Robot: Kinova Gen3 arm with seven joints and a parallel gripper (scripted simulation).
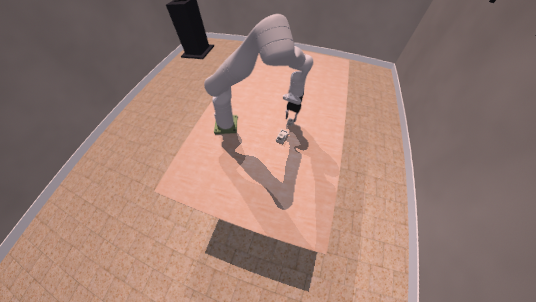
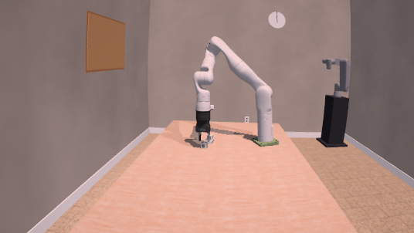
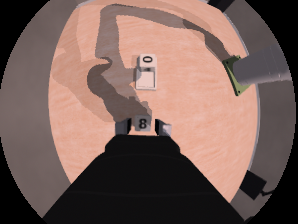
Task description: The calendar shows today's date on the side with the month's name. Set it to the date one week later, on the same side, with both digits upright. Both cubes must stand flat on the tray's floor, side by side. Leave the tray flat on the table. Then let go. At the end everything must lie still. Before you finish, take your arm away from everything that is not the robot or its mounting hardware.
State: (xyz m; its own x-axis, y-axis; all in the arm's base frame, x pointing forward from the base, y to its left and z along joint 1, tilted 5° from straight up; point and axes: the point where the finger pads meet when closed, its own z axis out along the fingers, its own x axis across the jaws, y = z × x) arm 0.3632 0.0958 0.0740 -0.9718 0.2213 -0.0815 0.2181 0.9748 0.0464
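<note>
Right now the tray is 3 cm behind my hand, 11 cm to the right of it and 5 cm below it.
</note>
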